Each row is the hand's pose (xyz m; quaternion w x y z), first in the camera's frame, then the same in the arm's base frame.
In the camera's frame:
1: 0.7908 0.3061 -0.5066 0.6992 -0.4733 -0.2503 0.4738
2: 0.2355 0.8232 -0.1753 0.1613 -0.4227 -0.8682 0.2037
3: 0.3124 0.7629 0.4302 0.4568 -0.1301 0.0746 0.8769
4: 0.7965 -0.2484 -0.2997 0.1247 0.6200 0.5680 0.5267
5: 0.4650 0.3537 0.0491 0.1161 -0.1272 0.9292 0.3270
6: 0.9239 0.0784 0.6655 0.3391 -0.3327 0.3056 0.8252
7: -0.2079 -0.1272 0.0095 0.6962 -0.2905 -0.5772 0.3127
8: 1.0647 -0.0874 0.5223 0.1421 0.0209 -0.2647 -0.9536
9: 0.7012 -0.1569 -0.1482 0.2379 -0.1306 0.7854 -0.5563
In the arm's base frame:
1: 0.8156 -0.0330 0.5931 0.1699 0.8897 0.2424 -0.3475
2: 0.5057 -0.3435 -0.1090 0.6513 0.2403 0.4874 -0.5297
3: 0.0413 0.0315 -0.2504 0.0007 0.8042 -0.3886 -0.4497
4: 0.4308 0.0791 1.0286 0.6370 -0.1265 0.7301 0.2124
5: 0.2461 -0.0302 0.2884 0.3409 -0.4991 0.6290 -0.4890
6: -0.1356 0.6796 0.4178 0.0800 0.8573 -0.4872 -0.1462
7: -0.2320 -0.6278 0.6044 0.1668 0.6452 0.4828 -0.5681
8: -0.0246 0.7283 0.6483 0.1704 0.4195 -0.8451 -0.2841
9: 0.3044 0.0740 0.8725 0.5257 -0.1377 -0.1007 -0.8334

